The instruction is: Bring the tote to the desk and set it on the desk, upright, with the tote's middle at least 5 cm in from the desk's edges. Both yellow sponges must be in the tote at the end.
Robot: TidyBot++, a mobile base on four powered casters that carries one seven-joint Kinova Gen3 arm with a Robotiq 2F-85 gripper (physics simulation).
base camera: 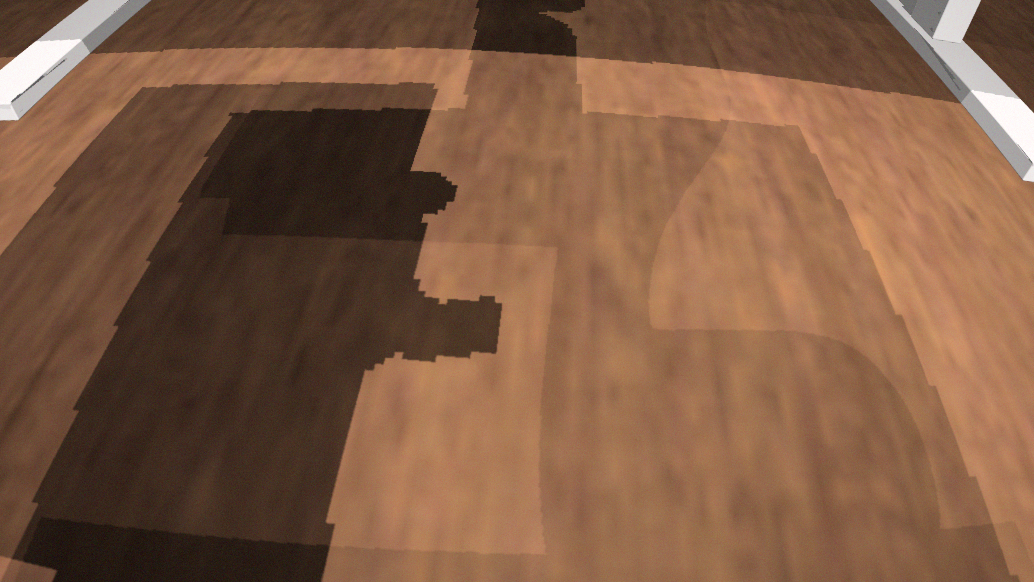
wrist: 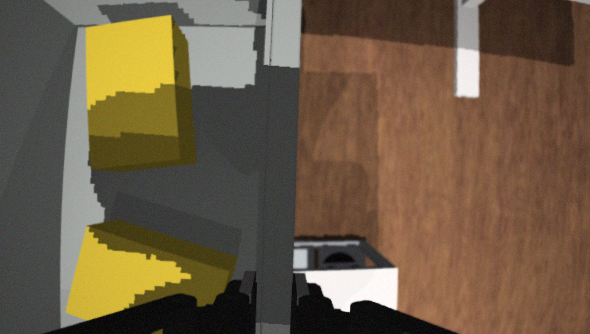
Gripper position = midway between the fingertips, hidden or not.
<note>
In view: my gripper (wrist: 274, 291) and a grey tote (wrist: 239, 198).
The base camera view does not show the grey tote: it is out of frame.
</note>
